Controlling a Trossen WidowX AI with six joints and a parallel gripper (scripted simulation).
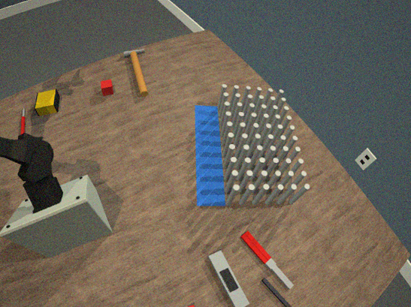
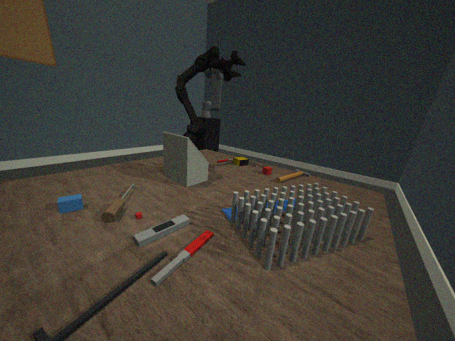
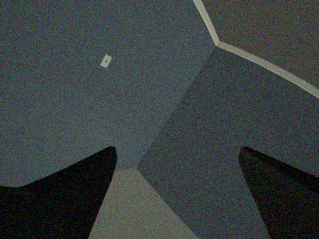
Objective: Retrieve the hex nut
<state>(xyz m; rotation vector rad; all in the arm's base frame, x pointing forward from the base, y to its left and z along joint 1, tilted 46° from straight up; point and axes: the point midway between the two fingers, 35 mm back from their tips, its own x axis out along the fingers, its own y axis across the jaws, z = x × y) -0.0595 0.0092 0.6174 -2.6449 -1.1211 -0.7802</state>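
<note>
Now: gripper tip 78 cm to the left of the thin metal rod, 59 cm above it and 8 cm short of it. Also, from my gripper tip: yellow block (58 cm below, 5 cm ahead, 1 cm to the left); then blue taped strip (60 cm below, 49 cm ahead, 41 cm to the right); then red pen (60 cm below, 6 cm behind).
</note>
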